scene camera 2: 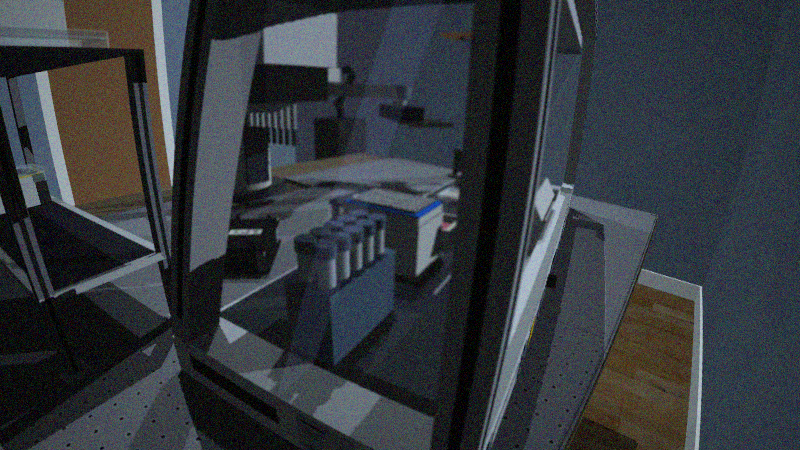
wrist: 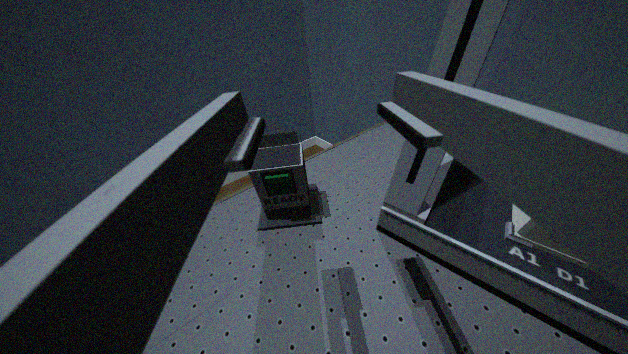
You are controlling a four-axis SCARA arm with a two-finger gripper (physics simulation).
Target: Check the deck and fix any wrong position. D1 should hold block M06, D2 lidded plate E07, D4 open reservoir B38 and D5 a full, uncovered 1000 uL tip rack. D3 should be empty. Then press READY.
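Frame: origin at the arm's base, x back, y right, z up, level; millimetres.
Seen in the pictures: gripper, fingertip midpoint: [scene camera 2: 446, 123] [wrist: 319, 100].
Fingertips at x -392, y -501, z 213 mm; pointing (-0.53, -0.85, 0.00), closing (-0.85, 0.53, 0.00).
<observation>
A point is followed by its place in that frame.
My gripper [wrist: 320, 100] {z 213, x -392, y -501 mm} is shut with nothing between its two fingertips, which still stand apart in the wrist view. Beyond them, left of centre, a dark box with a lit green screen [wrist: 281, 186] {z 93, x -386, y -589 mm} stands on the perforated table; lettering below its screen looks like READY. The D1 label [wrist: 572, 278] {z 61, x -534, y -333 mm} shows at the lower right; a pale corner [wrist: 520, 219] {z 73, x -563, y -382 mm} shows behind it, the rest hidden by the right finger. In scene camera 2 a blue-edged tip rack [scene camera 2: 429, 232] stands behind the enclosure panel, and a small red patch [scene camera 2: 449, 225] shows beside it. D2 and D3 are not visible.
A blue rack of capped tubes [scene camera 2: 363, 307] stands in front of the tip rack. A black box [scene camera 2: 251, 246] is left of it. Dark enclosure posts [scene camera 2: 492, 223] {z 262, x -996, y 394 mm} cross the scene view. The deck's raised front edge [wrist: 480, 265] {z 47, x -500, y -388 mm} runs along the perforated table [wrist: 240, 280] {z 13, x -290, y -556 mm}.
</observation>
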